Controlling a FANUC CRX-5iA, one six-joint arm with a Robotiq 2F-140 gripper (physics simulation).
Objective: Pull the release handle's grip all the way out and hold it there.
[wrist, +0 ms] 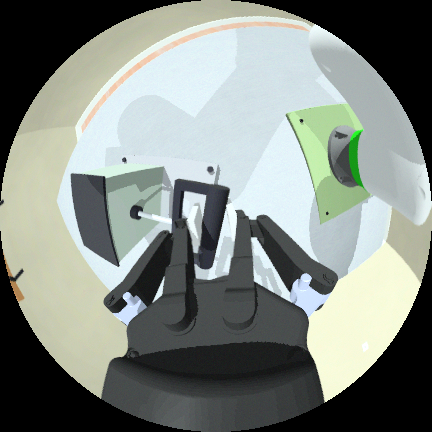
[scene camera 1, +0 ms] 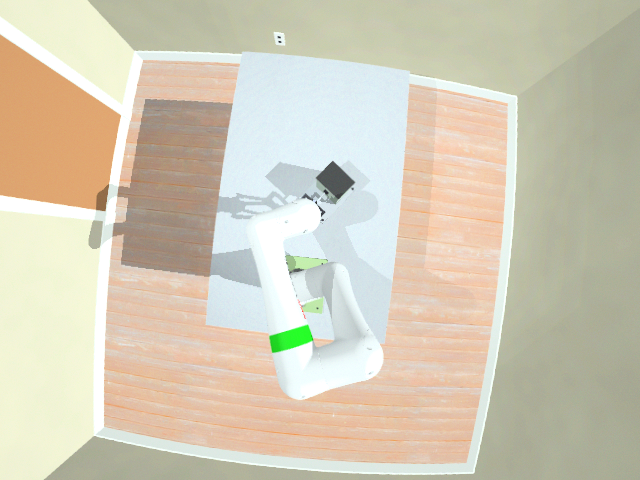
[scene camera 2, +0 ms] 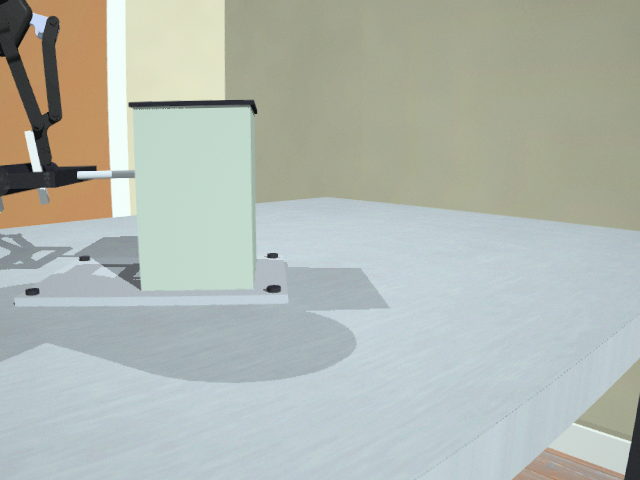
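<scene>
The release handle's grip [scene camera 2: 69,177] [wrist: 215,227] is a black rectangular loop. It stands out from the pale green housing [scene camera 1: 334,179] [scene camera 2: 193,196] [wrist: 137,200] on a light rod [scene camera 2: 98,174] [wrist: 156,217], and a clear length of the rod shows between grip and housing. My gripper [wrist: 213,209] is shut on the loop's thick outer bar, with one white pad inside the loop and the other outside it. In the scene camera 2 view the gripper is partly cut off at the left edge. In the scene camera 1 view the arm hides most of the grip.
The housing has a black top and stands on a bolted light base plate [scene camera 2: 155,300] [wrist: 190,164] on the pale table [scene camera 1: 320,108] [scene camera 2: 465,310]. The white arm [scene camera 1: 271,289] [wrist: 385,120] rises from a green mounting plate [scene camera 1: 311,262] [wrist: 310,165].
</scene>
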